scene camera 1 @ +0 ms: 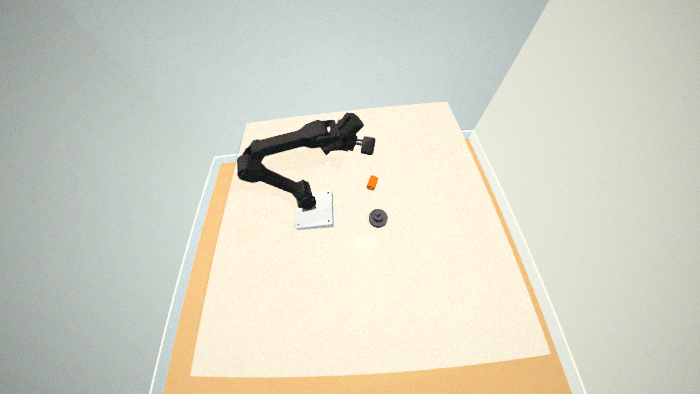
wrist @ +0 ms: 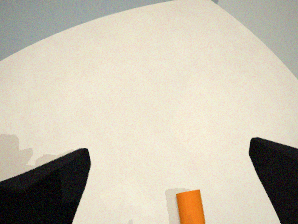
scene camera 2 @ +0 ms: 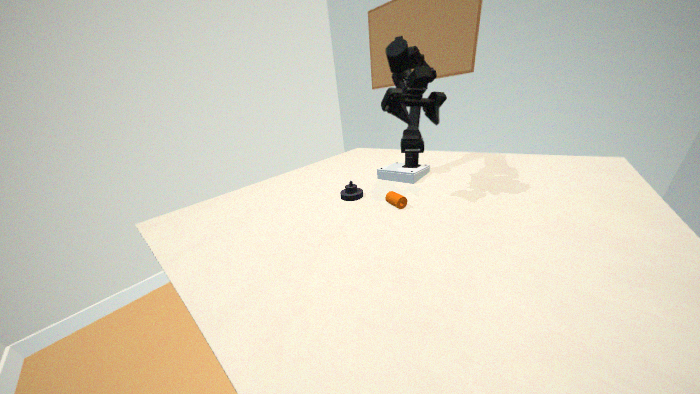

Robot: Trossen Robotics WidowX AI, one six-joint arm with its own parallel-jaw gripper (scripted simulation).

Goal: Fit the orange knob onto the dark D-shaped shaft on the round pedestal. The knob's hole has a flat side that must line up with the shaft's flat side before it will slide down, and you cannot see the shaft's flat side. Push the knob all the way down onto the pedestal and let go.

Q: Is my gripper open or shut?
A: Open.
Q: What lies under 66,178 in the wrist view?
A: My gripper.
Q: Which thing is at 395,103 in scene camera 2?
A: My gripper.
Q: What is my gripper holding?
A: Nothing.
